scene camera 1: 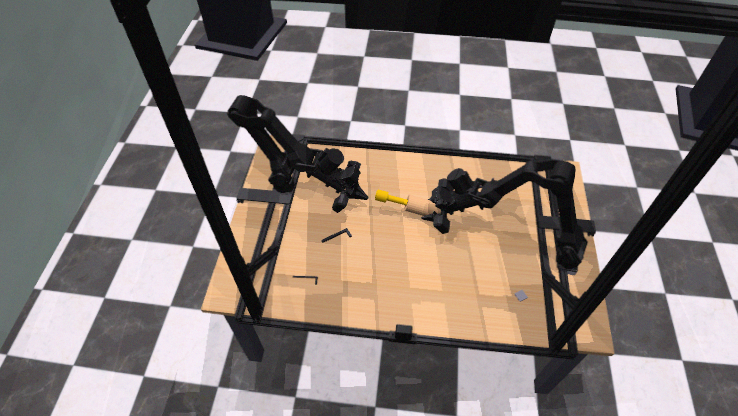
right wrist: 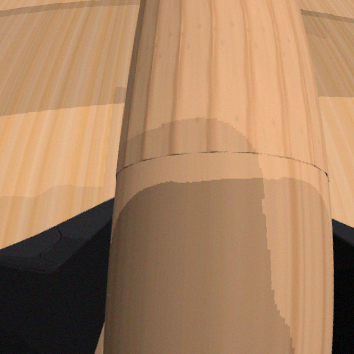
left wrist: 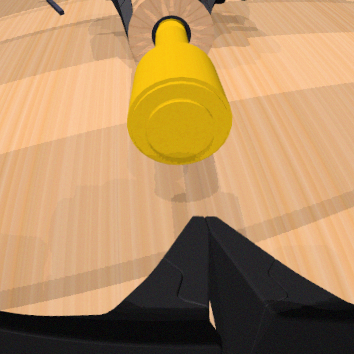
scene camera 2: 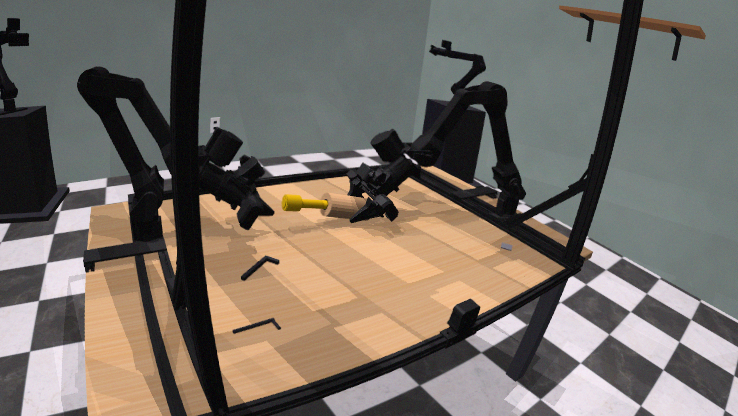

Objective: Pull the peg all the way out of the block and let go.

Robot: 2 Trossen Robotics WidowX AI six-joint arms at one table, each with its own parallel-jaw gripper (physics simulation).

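Frame: origin at the left arm's base, x back, y up, z left, level; centimetres.
Seen in the pictures: left gripper, fingertip midpoint: (scene camera 1: 367,198) (left wrist: 202,227) (scene camera 2: 273,213); right gripper, fingertip midpoint: (scene camera 1: 422,211) (right wrist: 207,211) (scene camera 2: 344,215); left arm's base at its link origin: (scene camera 1: 283,187) (scene camera 2: 147,237); right arm's base at its link origin: (scene camera 1: 567,261) (scene camera 2: 505,212).
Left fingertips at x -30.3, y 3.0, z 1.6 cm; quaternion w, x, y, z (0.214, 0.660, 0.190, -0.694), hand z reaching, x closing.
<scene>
Offsets run from my left fingertips to a thing's top centre. "pt": to the spot under its first point.
The round wooden block @(dy +3.3, dx -18.9, dz +2.6 cm) (scene camera 1: 418,205) (scene camera 2: 342,205) (right wrist: 220,200) is held above the table by my right gripper (scene camera 1: 434,209) (scene camera 2: 359,205), which is shut on it. The yellow peg @(dy +3.9, dx -8.8, dz +1.5 cm) (scene camera 1: 395,198) (scene camera 2: 304,203) (left wrist: 177,100) has its thin shaft in the dark-rimmed hole of the block's end face @(pt dy +0.6, dx -12.8, dz +4.0 cm) (left wrist: 137,35). Its thick head points out toward my left gripper. My left gripper (scene camera 1: 366,197) (scene camera 2: 271,212) (left wrist: 202,227) is shut and empty, its fingertips together a short gap away from the peg's head. How deep the shaft sits is hidden inside the block.
Two black hex keys @(dy -4.1, dx +6.0, dz -15.3 cm) (scene camera 1: 335,235) @(dy -4.3, dx +10.3, dz -32.8 cm) (scene camera 1: 305,277) (scene camera 2: 258,267) (scene camera 2: 255,326) lie on the table at the left and front left. A small grey square @(pt dy -4.6, dx -54.5, dz -18.8 cm) (scene camera 1: 520,295) (scene camera 2: 506,247) lies at the right. Black frame posts (scene camera 1: 191,155) (scene camera 2: 187,155) rise at the table's sides.
</scene>
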